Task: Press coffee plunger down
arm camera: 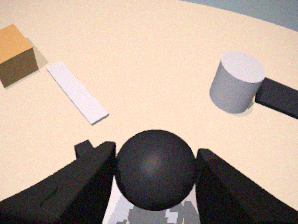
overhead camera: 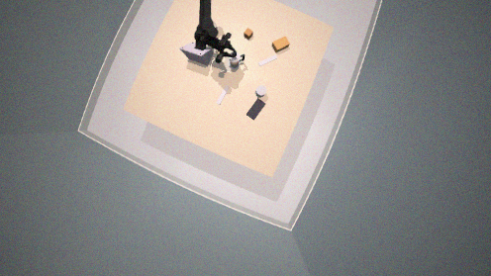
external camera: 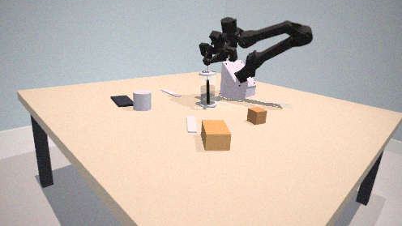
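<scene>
My gripper tip is 10 cm above the glass coffee press and 1 cm to the right of it. Round my gripper tip: grey cylinder 23 cm ahead, 16 cm below, 14 cm to the right; dark flat slab 27 cm to the right, 23 cm ahead, 19 cm below; orange cube 26 cm to the left, 17 cm below, 1 cm ahead.
</scene>
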